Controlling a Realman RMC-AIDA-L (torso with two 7-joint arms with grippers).
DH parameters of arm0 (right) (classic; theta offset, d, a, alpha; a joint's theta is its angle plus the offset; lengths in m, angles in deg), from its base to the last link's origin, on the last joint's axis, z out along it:
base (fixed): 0 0 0 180
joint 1: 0 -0.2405 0 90
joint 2: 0 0 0 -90
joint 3: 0 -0.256 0 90
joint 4: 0 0 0 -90
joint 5: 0 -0.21 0 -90
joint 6: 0 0 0 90
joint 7: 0 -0.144 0 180
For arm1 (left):
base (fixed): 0 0 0 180
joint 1: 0 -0.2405 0 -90
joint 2: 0 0 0 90
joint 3: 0 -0.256 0 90
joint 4: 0 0 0 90
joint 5: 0 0.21 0 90
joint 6: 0 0 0 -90
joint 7: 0 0.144 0 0
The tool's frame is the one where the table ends.
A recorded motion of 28 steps. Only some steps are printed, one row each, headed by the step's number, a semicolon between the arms.
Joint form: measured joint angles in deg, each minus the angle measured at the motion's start. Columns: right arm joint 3, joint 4, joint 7, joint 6, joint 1, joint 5, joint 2; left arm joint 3, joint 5, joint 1, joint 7, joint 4, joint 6, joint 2.
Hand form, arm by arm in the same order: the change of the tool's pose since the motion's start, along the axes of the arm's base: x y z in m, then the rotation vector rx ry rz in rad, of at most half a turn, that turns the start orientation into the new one. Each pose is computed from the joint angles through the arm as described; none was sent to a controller.
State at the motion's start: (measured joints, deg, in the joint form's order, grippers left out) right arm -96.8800 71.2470 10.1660 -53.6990 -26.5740 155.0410 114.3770; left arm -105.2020 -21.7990 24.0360 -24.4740 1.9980 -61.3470 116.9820
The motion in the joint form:
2: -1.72 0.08 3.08 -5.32 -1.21 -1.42 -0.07; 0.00 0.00 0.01 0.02 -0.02 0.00 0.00
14: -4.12 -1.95 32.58 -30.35 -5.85 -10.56 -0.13; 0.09 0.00 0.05 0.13 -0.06 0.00 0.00
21: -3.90 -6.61 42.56 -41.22 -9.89 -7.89 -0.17; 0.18 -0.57 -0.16 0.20 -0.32 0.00 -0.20
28: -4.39 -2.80 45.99 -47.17 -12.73 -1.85 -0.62; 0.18 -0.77 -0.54 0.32 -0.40 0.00 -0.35
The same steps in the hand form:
2: -0.0025 -0.0035 -0.0001 -0.0735 -0.0061 -0.0133; 0.0000 0.0000 0.0000 -0.0001 0.0005 0.0001
14: -0.0207 -0.0434 -0.0242 -0.6713 -0.1032 0.1974; -0.0001 0.0002 0.0002 0.0009 0.0021 0.0005
21: -0.0186 -0.0606 -0.0290 -0.9557 -0.1891 0.2385; -0.0037 -0.0016 0.0032 0.0101 0.0040 0.0132
28: -0.0329 -0.0544 -0.0092 -1.0185 -0.3364 0.2794; -0.0069 -0.0042 0.0049 0.0134 0.0077 0.0224

